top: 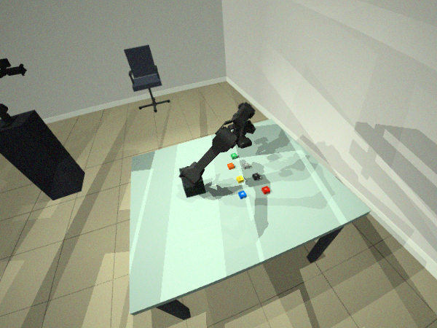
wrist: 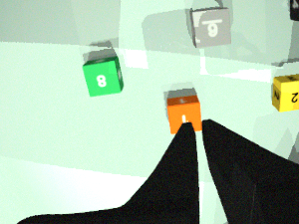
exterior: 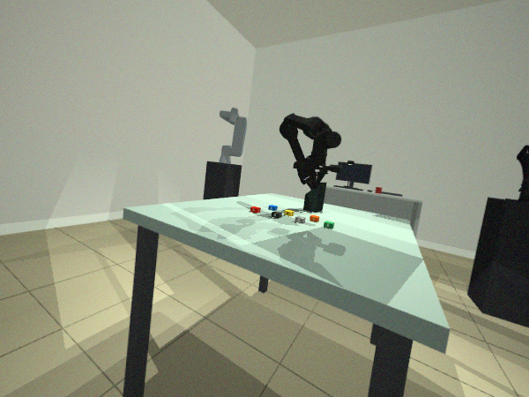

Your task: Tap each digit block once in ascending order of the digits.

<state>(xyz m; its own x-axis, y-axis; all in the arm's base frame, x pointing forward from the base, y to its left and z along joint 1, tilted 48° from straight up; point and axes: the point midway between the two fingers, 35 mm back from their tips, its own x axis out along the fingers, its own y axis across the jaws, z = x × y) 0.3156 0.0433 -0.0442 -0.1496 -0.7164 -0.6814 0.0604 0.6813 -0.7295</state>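
Now: gripper tip 90 mm past the blue block, 210 mm to the left of it and 130 mm above it. Round my gripper tip: orange block (60 mm behind, 130 mm below); then grey block (20 mm ahead, 30 mm to the right, 130 mm below); then green block (70 mm to the left, 130 mm below).
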